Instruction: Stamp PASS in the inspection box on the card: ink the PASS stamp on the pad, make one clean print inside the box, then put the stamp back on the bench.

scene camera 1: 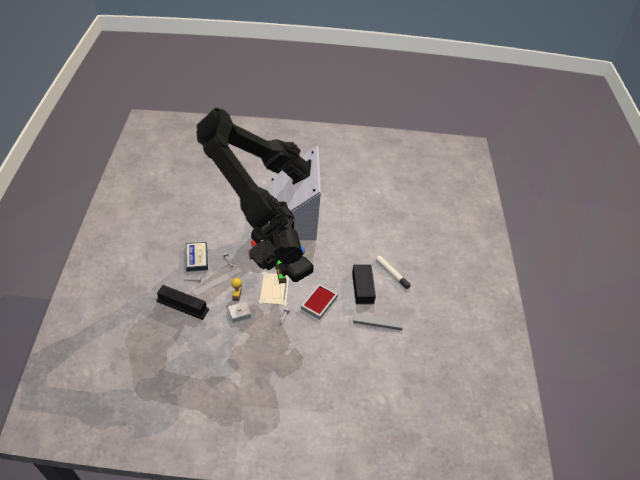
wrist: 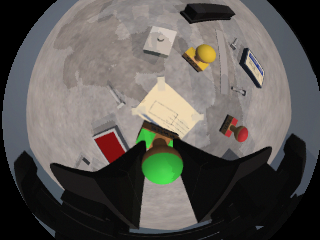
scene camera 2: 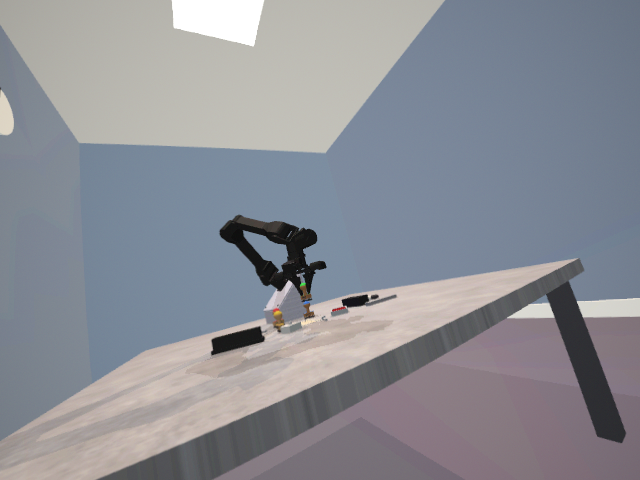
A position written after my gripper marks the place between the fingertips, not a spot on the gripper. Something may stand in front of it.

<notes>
In view: my gripper (scene camera 1: pixel 281 272), a green-knobbed stamp (wrist: pixel 162 164), a white block (wrist: pixel 159 42) and a cream card (scene camera 1: pixel 272 292).
My gripper also shows in the wrist view (wrist: pixel 159 144) and in scene camera 2 (scene camera 2: pixel 305 294). The cream card is seen too in the wrist view (wrist: pixel 163 106).
</notes>
